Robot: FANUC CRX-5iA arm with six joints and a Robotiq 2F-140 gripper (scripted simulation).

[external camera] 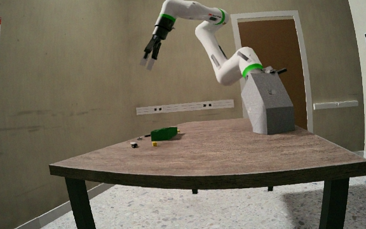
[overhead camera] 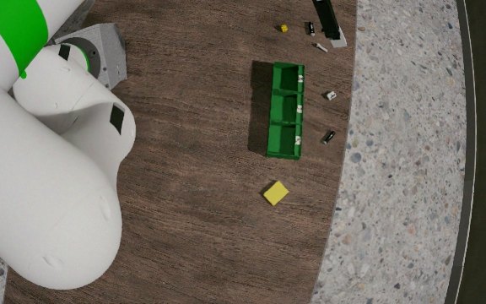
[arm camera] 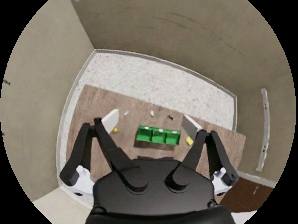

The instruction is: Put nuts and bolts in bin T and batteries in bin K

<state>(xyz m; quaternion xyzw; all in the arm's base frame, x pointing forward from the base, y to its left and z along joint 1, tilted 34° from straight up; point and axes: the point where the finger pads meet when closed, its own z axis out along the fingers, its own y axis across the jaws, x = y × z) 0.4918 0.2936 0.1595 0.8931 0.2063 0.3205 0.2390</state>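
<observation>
Right now my hand is 35 cm above the green bins, 9 cm to the left of it and 4 cm past it. The rest, counted from my hand: pale bolt 37 cm below, 14 cm to the left, 3 cm ahead; then yellow cube 37 cm below, 17 cm to the left, 9 cm behind; then white nut 37 cm below, 8 cm ahead, 1 cm to the right.
</observation>
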